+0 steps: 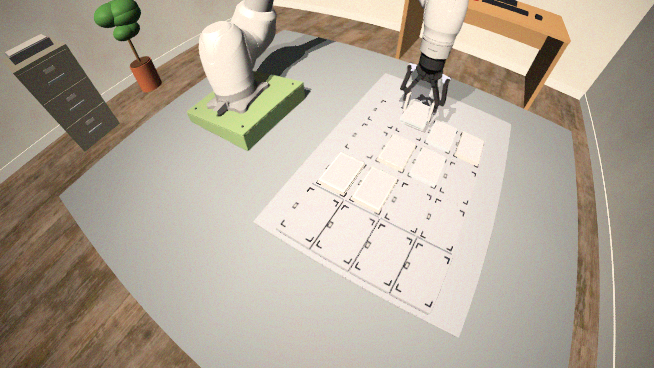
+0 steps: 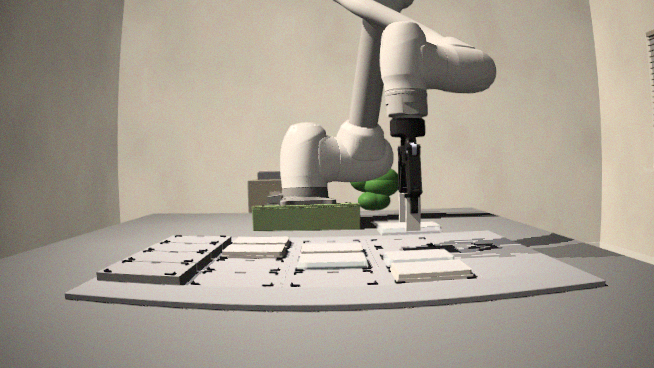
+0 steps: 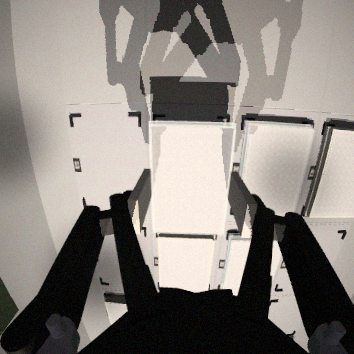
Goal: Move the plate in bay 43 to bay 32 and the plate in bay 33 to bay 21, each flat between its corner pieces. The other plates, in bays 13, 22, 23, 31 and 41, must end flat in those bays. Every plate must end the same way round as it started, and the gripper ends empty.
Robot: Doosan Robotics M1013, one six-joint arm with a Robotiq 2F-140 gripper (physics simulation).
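Frame: origin at the arm's base, x right, y back, z down, level; centimetres.
Seen in the pictures: gripper, between the fingertips: (image 1: 417, 113) (image 2: 409, 227) (image 3: 189, 182); arm's base, origin of its link: (image 1: 238, 96) (image 2: 305, 204).
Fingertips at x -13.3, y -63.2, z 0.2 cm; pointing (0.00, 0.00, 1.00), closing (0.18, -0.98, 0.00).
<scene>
Pixels of each thing's top centre, then the offset from my fingertips to it. "pt": a spot on its surface instead. Level surfaces: height alone.
- white plate, centre of its top: (image 3: 189, 185) (image 2: 409, 224) (image 1: 417, 112) dx +0.0, dy +0.0, dz -0.6 cm
- bay 32, a spot on its surface: (image 2: 332, 260) (image 1: 437, 168) pt dx +18.6, dy -10.1, dz +3.6 cm
- bay 22, a spot on its surface: (image 3: 186, 262) (image 1: 400, 147) pt dx +14.8, dy +2.5, dz +3.6 cm
- bay 31, a spot on its surface: (image 3: 280, 165) pt dx +0.9, dy -11.3, dz +3.6 cm
- bay 41, a spot on its surface: (image 2: 432, 272) pt dx +5.4, dy -24.9, dz +3.7 cm
- bay 13, a spot on its surface: (image 1: 342, 172) pt dx +30.8, dy +16.3, dz +3.6 cm
- bay 23, a spot on its surface: (image 1: 375, 190) pt dx +33.4, dy +5.8, dz +3.6 cm
- pale board, height of its surface: dz +5.1 cm
My gripper (image 1: 420, 112) (image 2: 410, 226) (image 3: 189, 182) is shut on a white plate (image 1: 416, 118) (image 2: 431, 228) (image 3: 192, 160) by its two long sides. The plate looks level and hangs a little above bay 21, which it mostly hides. The plate in bay 32 (image 1: 428, 167) (image 2: 332, 260) lies flat beside the plate in bay 22 (image 1: 397, 152) (image 3: 186, 262). Plates also lie in bay 31 (image 1: 442, 137) (image 3: 280, 165), bay 41 (image 1: 469, 148) (image 2: 432, 272), bay 13 (image 1: 342, 172) and bay 23 (image 1: 375, 190). Bays 33 and 43 hold no plate.
The bays are marked on a pale board (image 1: 470, 305) (image 2: 330, 302). A raised strip of four bays (image 1: 332, 225) (image 2: 145, 267) runs along one end. The arm stands on a green base (image 1: 272, 107) (image 2: 306, 218). A desk (image 1: 545, 32) stands behind the board.
</scene>
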